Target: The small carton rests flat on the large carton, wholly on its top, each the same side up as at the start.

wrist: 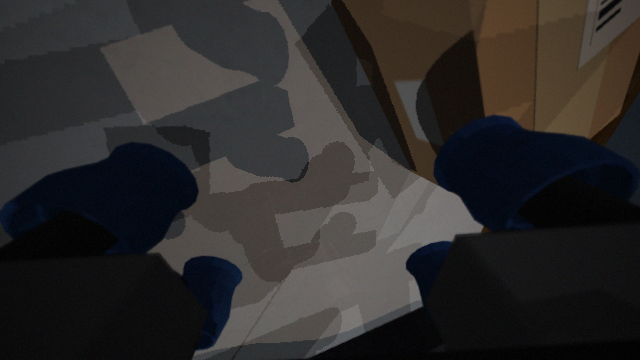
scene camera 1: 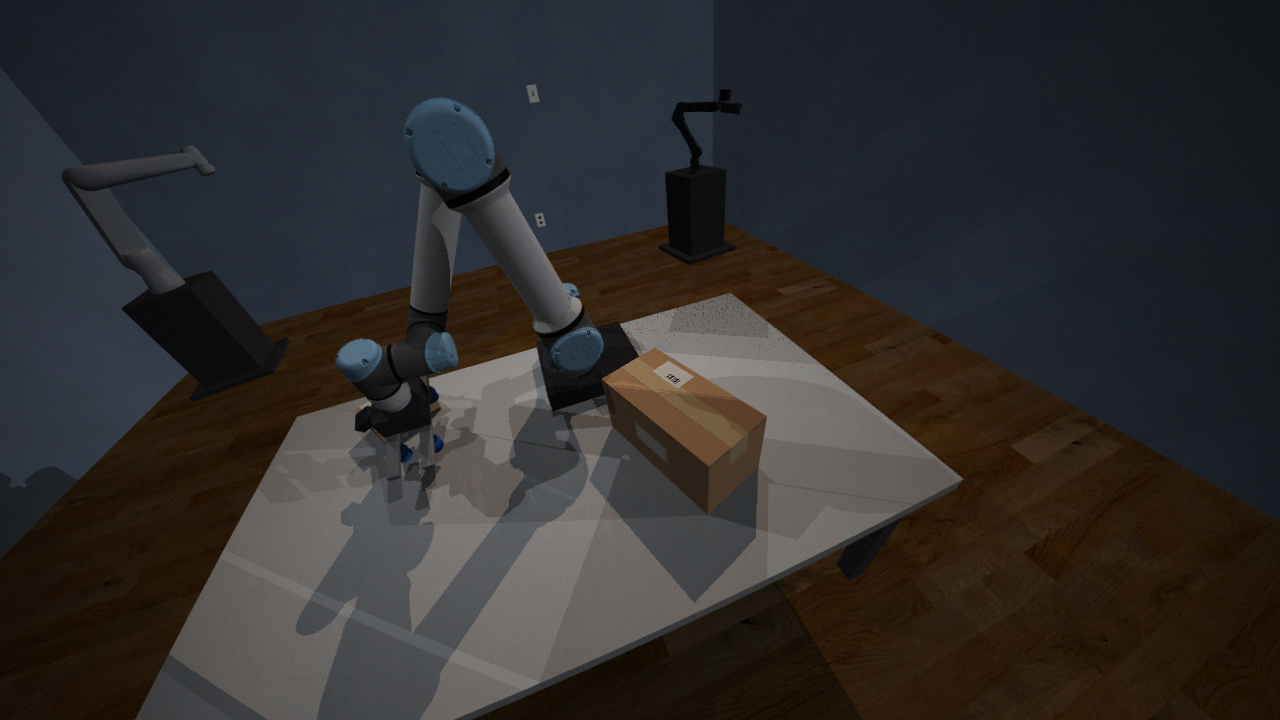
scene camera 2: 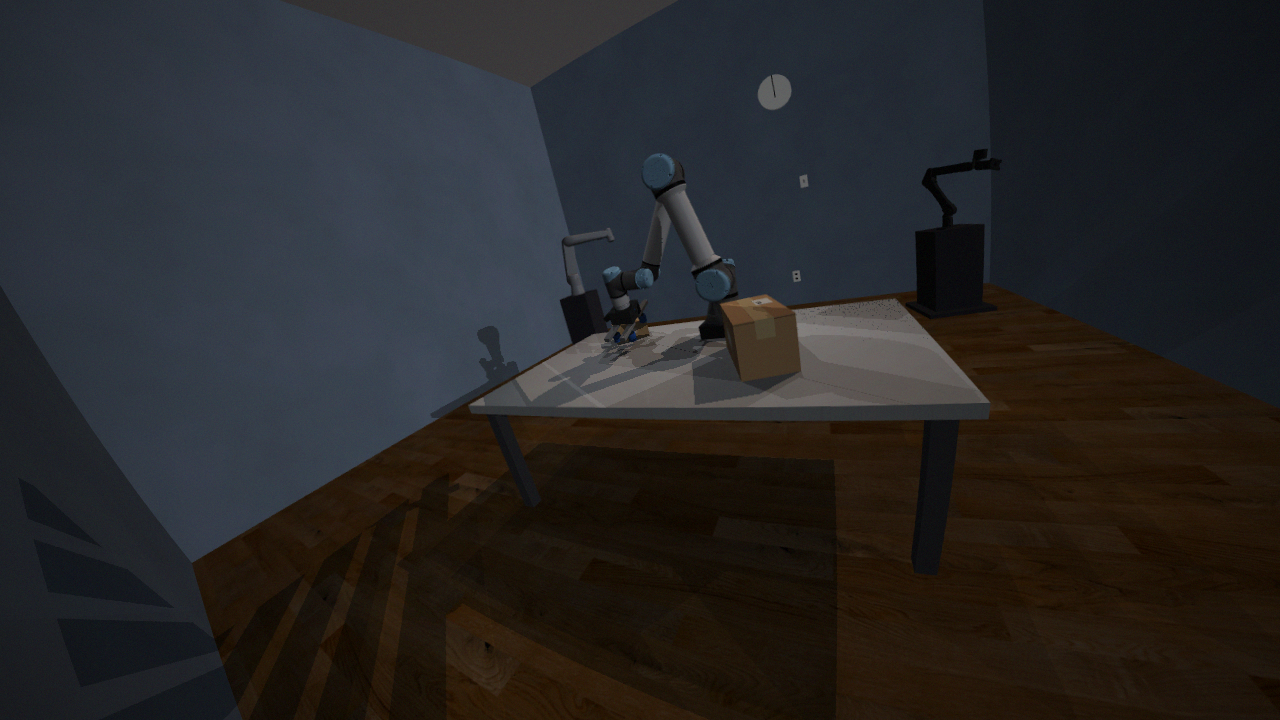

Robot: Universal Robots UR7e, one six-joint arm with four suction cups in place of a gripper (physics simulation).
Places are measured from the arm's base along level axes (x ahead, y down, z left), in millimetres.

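Pixels of known places: hand, tool point: [wrist: 319,228].
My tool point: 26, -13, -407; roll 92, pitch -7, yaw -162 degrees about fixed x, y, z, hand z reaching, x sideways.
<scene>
Ahead of a thing's pixels: the offset from my tool point to its middle, as dx, dy, dz. Level surfaces: height alone.
The large carton {+357, -13, +521} [scene camera 1: 684,429] [scene camera 2: 760,347] [wrist: 505,65] stands upright on the table, its taped, labelled face up. My gripper [scene camera 1: 418,440] [scene camera 2: 628,336] [wrist: 320,215] is low over the back left of the table, with its blue suction cups splayed. Its suction looks open. The small carton {-134, +25, -57} [scene camera 1: 435,408] [scene camera 2: 639,331] shows as brown pieces behind and under the gripper, apart from the large carton. Most of it is hidden, so its tilt and any touch with the cups cannot be told. It cannot be made out in the wrist view.
The white table {dy +65} [scene camera 1: 832,492] [scene camera 2: 877,380] carries my arm's black base [scene camera 1: 563,390] at its back edge, close behind the large carton. My forearm stands high between the two cartons. Two other arms stand on dark pedestals [scene camera 1: 204,331] [scene camera 1: 695,213] [scene camera 2: 950,266] off the table.
</scene>
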